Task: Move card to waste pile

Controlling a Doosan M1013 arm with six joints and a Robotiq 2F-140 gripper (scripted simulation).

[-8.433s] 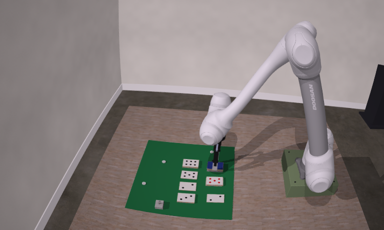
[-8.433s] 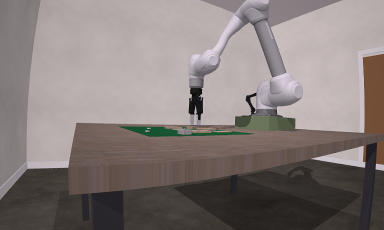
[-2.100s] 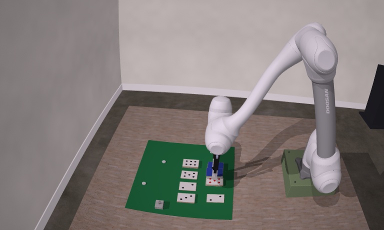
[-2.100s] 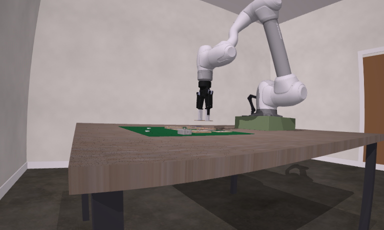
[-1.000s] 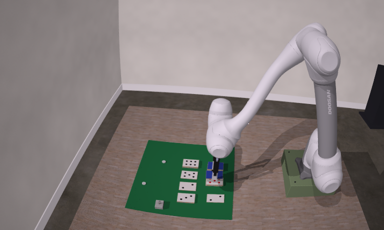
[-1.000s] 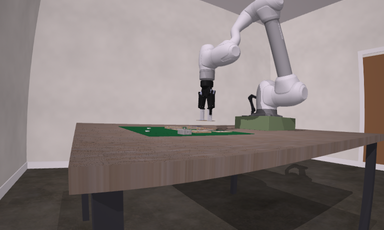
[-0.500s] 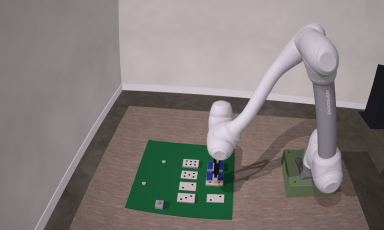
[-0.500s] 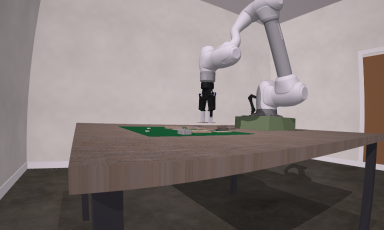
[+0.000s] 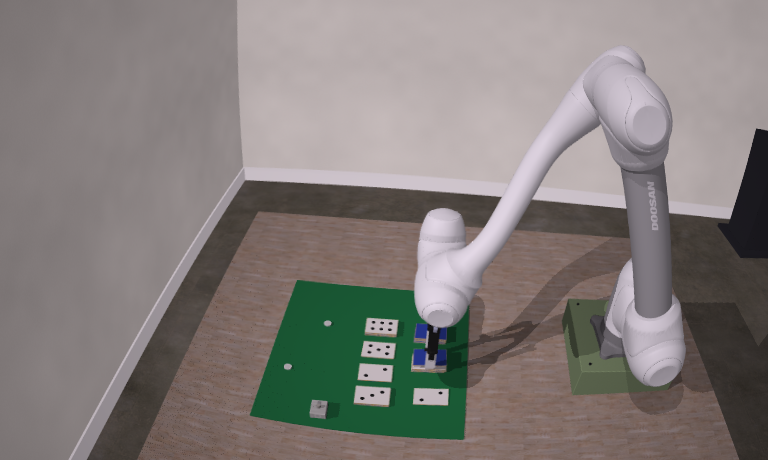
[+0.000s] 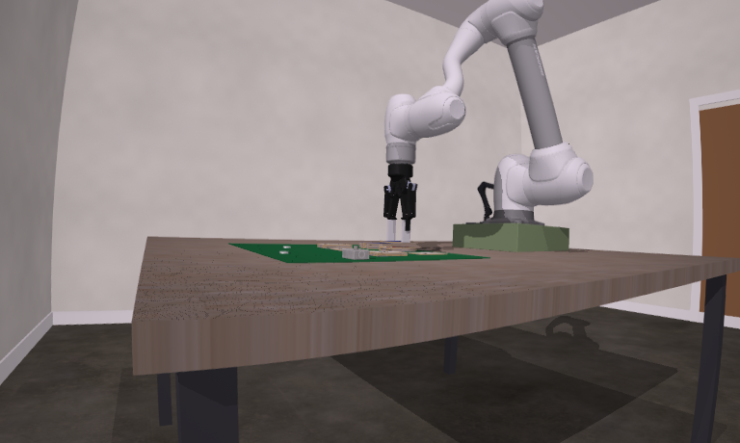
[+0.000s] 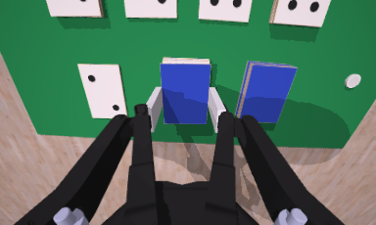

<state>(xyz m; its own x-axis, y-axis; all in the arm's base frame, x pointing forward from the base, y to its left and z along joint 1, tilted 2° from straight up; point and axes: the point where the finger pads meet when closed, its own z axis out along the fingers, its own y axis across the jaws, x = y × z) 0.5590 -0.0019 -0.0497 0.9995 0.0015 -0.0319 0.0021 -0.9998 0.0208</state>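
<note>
The two-pip card lies 130 mm to the left of my hand, 50 mm below it and 10 mm behind it. From my hand the other things lie so: green mat: 160 mm ahead, 70 mm below, 40 mm to the right; grey block: 270 mm ahead, 200 mm to the left, 40 mm below.
</note>
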